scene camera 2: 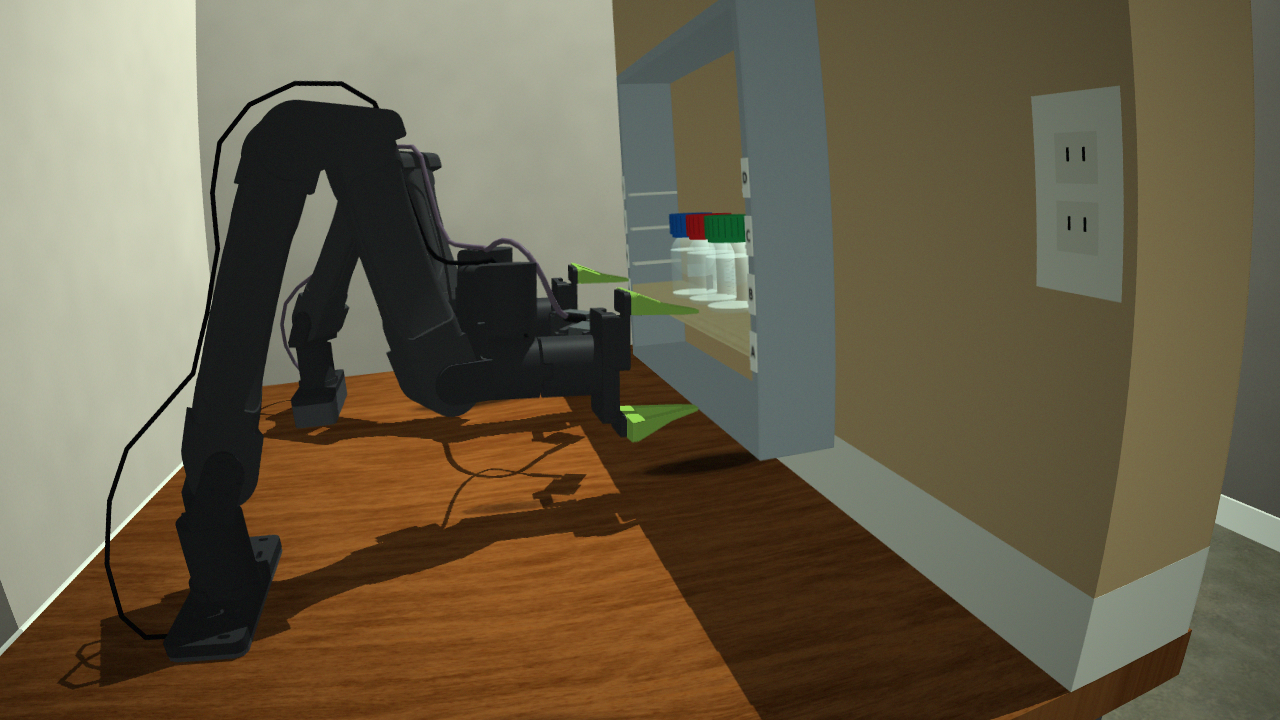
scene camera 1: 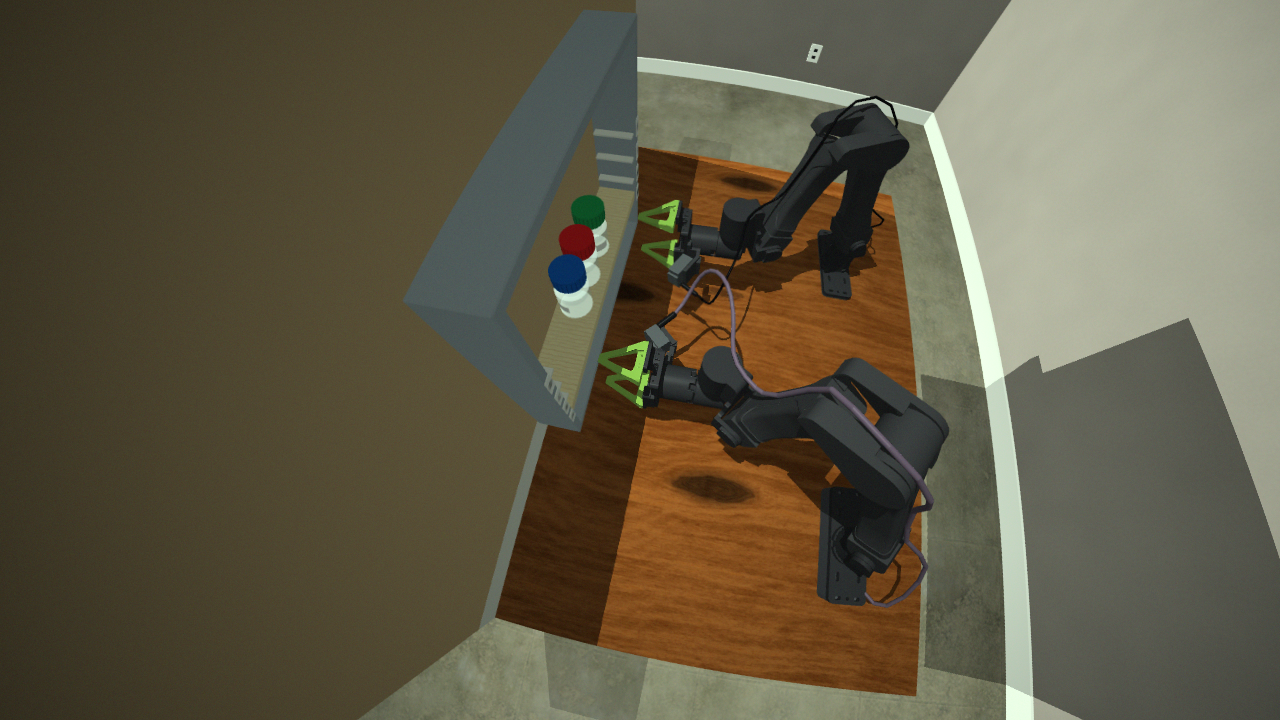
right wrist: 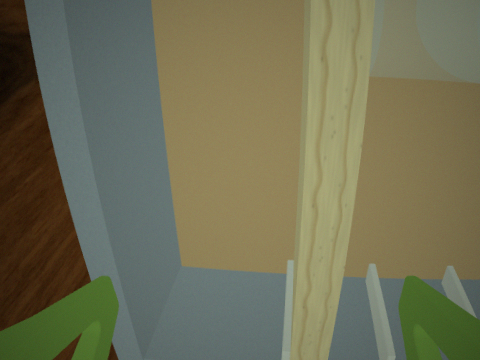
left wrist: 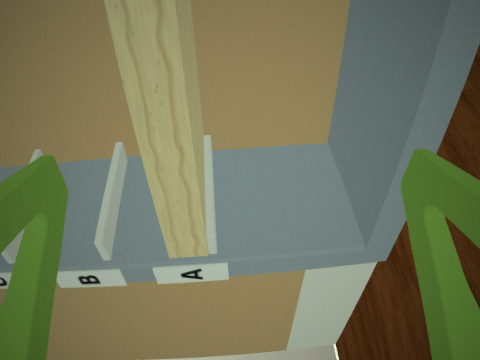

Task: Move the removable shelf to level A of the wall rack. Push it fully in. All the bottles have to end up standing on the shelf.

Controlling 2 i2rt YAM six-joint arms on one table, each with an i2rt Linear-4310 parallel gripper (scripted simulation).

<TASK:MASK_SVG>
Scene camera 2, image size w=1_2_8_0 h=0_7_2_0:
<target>right gripper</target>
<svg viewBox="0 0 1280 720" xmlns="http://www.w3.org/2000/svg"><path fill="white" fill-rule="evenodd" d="M617 288L614 289L614 310L619 312L620 315L607 312L605 308L590 308L590 332L582 331L582 335L568 336L569 327L575 325L570 324L559 329L559 332L555 332L555 336L537 337L542 353L543 365L552 365L552 376L543 376L541 397L591 395L592 411L602 424L611 424L620 437L627 437L631 442L638 442L669 422L698 411L698 407L693 404L620 406L620 371L630 370L631 368L630 315L697 314L699 310L684 306L680 307L679 305L673 306L673 304L667 305L667 303L662 303L641 294Z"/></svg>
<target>wooden shelf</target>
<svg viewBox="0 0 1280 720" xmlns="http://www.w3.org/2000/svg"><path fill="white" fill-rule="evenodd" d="M633 284L633 292L663 303L699 309L697 314L670 316L750 357L749 331L751 330L748 312L717 313L711 311L707 305L693 304L690 299L677 298L673 295L672 281Z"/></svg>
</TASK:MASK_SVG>
